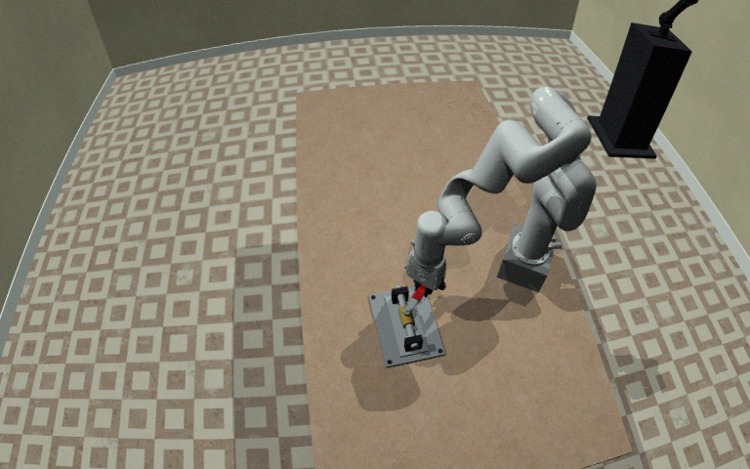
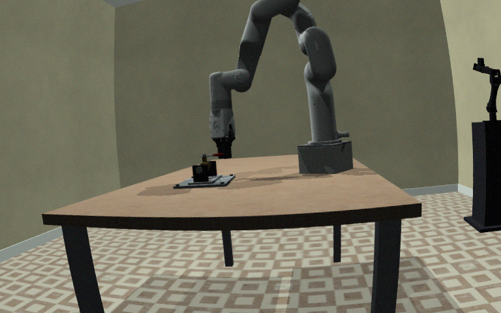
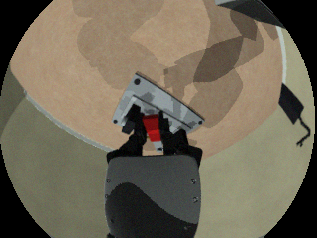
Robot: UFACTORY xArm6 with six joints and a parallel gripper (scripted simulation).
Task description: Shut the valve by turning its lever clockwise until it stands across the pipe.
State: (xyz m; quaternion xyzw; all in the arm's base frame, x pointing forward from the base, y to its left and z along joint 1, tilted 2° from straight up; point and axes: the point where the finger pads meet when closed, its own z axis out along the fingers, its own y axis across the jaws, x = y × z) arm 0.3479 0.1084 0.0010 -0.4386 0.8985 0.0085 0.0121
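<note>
My gripper is now 3 cm short of the red lever and 4 cm to the right of it. From my hand the other things lie so: base plate (5 cm ahead, 7 cm to the left, 9 cm below).
</note>
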